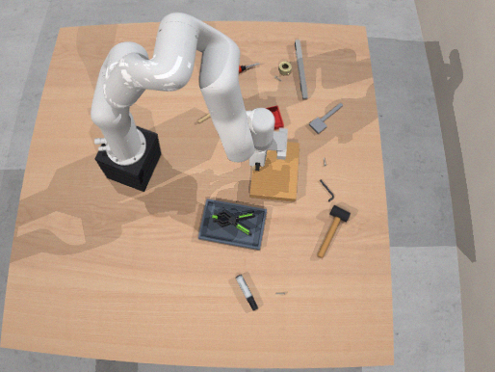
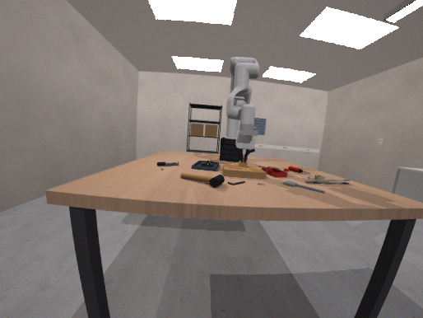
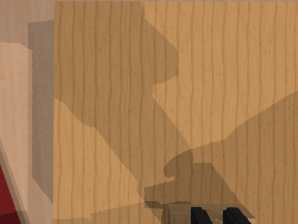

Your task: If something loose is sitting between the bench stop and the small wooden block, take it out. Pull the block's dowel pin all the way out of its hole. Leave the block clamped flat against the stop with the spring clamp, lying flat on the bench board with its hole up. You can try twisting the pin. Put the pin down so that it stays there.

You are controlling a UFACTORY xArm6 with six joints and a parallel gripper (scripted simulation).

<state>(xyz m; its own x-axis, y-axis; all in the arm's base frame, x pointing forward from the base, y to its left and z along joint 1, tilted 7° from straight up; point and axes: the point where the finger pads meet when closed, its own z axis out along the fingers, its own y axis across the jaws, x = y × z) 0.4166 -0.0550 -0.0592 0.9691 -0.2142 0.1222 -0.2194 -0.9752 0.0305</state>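
Now: the dowel pin 20 mm below my hand. Round my hand: small wooden block (30 mm below); then red tray (40 mm ahead, 170 mm to the left, 70 mm below); then dark grey tray (110 mm behind, 190 mm to the right, 70 mm below).
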